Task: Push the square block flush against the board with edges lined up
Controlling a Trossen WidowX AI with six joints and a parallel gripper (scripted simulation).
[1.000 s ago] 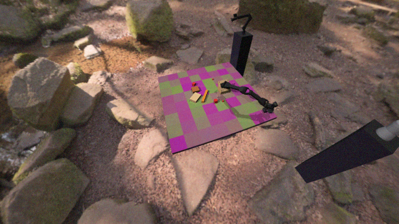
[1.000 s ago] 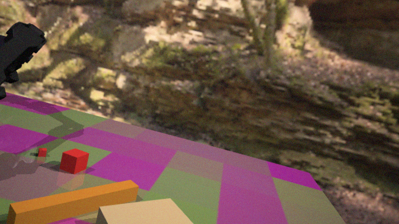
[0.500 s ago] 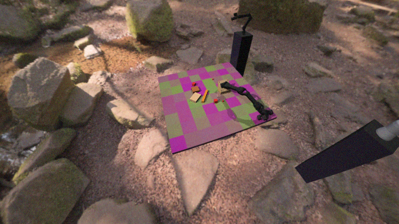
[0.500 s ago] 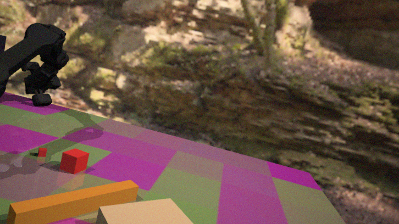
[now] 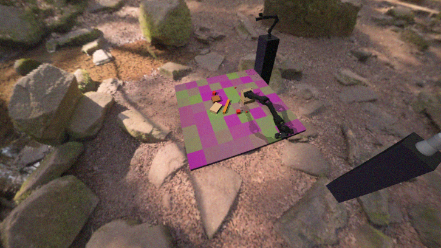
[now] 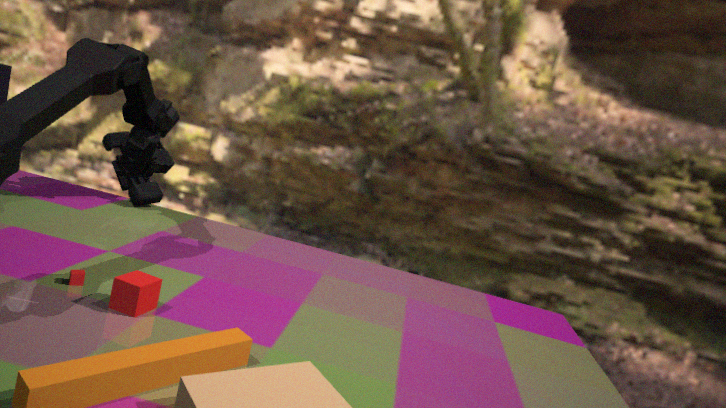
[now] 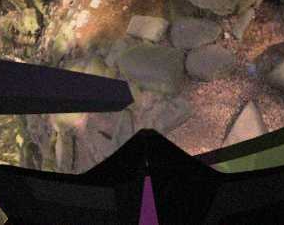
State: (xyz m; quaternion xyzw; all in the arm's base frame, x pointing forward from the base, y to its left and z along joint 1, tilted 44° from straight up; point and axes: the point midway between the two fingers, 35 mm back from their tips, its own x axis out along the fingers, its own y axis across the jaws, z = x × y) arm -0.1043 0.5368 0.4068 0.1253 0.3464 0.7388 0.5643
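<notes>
The tan rectangular block lies 700 mm to the right of my gripper tip, 520 mm ahead of it and 10 mm above it. Round my gripper tip: square block 840 mm to the right, 470 mm ahead, 10 mm above; then orange board 670 mm to the right, 400 mm ahead, 10 mm above.
</notes>
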